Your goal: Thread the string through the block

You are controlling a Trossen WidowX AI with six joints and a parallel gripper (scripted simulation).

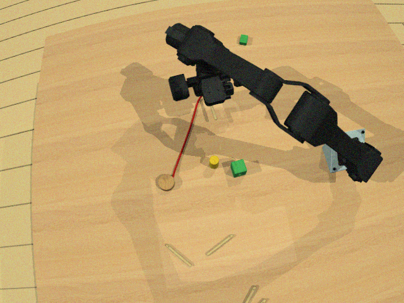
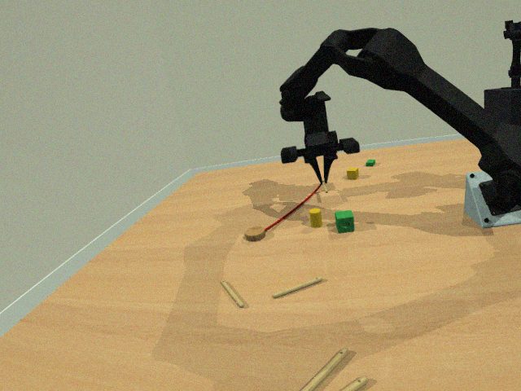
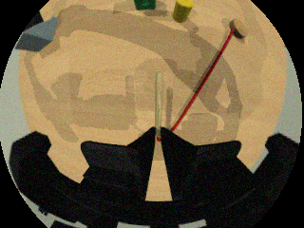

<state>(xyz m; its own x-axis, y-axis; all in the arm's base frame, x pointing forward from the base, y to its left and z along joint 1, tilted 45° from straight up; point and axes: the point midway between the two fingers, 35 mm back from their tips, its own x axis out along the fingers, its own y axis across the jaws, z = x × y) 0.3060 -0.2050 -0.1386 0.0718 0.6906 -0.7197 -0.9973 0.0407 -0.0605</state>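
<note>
Now: gripper tip 20 cm to the right of the green block, 2 cm past it and 1 cm above it. Round my gripper tip: yellow cube (9 cm to the right, 9 cm behind, 1 cm below); then yellow cylinder (17 cm to the left, 3 cm ahead, 1 cm below); then thin stick (2 cm to the left).
</note>
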